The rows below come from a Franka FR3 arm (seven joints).
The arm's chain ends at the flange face. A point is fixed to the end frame.
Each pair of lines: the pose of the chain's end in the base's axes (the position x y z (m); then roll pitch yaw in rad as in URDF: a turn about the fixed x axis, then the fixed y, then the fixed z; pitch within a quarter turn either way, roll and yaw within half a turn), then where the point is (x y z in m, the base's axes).
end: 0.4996 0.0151 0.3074 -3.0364 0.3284 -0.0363
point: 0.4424 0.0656 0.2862
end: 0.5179 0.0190 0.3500 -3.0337 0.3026 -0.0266
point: 0.4608 0.0690 0.3274
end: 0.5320 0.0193 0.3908 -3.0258 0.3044 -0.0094
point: 0.4741 0.0686 0.3686
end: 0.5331 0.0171 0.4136 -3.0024 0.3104 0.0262
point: 0.4737 0.0652 0.3929
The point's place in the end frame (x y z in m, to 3 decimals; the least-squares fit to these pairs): -0.049 -0.044 0.044
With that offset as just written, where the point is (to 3 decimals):
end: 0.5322 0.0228 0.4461 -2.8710 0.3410 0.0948
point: 0.471 0.071 0.434
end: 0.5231 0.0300 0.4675 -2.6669 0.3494 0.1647
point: 0.462 0.080 0.466
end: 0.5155 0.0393 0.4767 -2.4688 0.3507 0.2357
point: 0.454 0.088 0.487
